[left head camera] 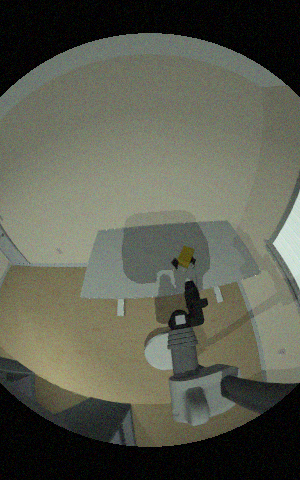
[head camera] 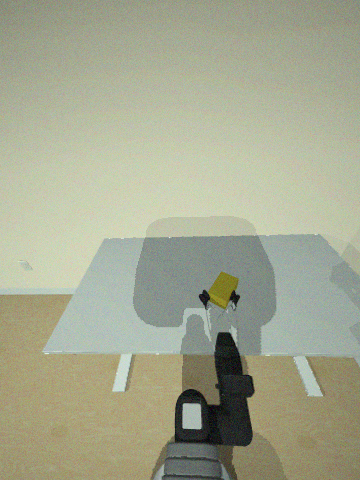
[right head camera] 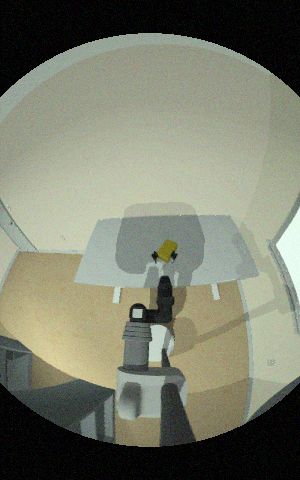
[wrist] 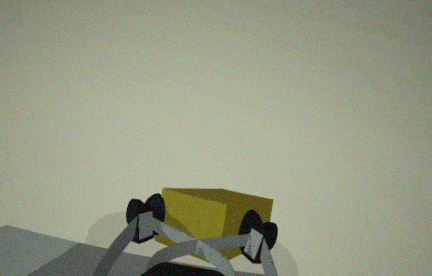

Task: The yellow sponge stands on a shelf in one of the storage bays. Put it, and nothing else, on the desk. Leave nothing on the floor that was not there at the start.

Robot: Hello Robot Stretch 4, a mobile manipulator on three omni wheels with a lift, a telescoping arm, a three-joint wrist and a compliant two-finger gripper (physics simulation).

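Pixels of known places: gripper, between the fingertips: point(left head camera: 182, 257) point(head camera: 218, 291) point(right head camera: 163, 251) point(wrist: 202, 218); robot's base, origin of its link: point(left head camera: 165, 350) point(right head camera: 153, 341).
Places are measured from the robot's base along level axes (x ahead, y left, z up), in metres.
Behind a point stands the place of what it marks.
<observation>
The yellow sponge point(head camera: 223, 289) @[x 0.470, y -0.104, z 1.028 m] point(left head camera: 186, 256) @[x 0.467, y -0.105, z 1.028 m] point(right head camera: 167, 250) @[x 0.467, y -0.109, z 1.028 m] point(wrist: 200, 217) @[x 0.439, y -0.090, z 1.014 m] is held between the two fingertips of my gripper point(head camera: 219, 299) @[x 0.482, y -0.091, z 1.004 m] point(left head camera: 184, 262) @[x 0.482, y -0.091, z 1.004 m] point(right head camera: 164, 256) @[x 0.482, y -0.091, z 1.004 m] point(wrist: 202, 218) @[x 0.482, y -0.091, z 1.004 m], which is shut on it. The sponge sits turned at an angle in the grip. In the head views the gripper and sponge appear in front of the grey desk top point(head camera: 90, 310) @[x 0.599, y 0.491, z 0.693 m] point(left head camera: 102, 260) @[x 0.748, y 0.479, z 0.693 m] point(right head camera: 95, 255) @[x 0.673, y 0.480, z 0.692 m], over its middle to right part. In the wrist view the sponge is seen against the wall, with part of the desk point(wrist: 20, 245) @[x 1.034, y 0.460, z 0.692 m] at lower left. The height above the desk is hard to tell.
The desk stands against the pale wall point(head camera: 175, 125) @[x 1.216, y 0.063, z 1.376 m]. Its light legs point(head camera: 122, 372) point(head camera: 308, 376) show below the front edge. Dark storage units point(left head camera: 95, 417) point(right head camera: 75, 400) @[x -0.686, y 0.570, z 0.514 m] stand at the lower left of the side head views. A window point(left head camera: 290, 240) @[x 0.467, y -1.148, z 1.012 m] point(right head camera: 290, 270) @[x 0.323, y -1.148, z 0.850 m] is at the right.
</observation>
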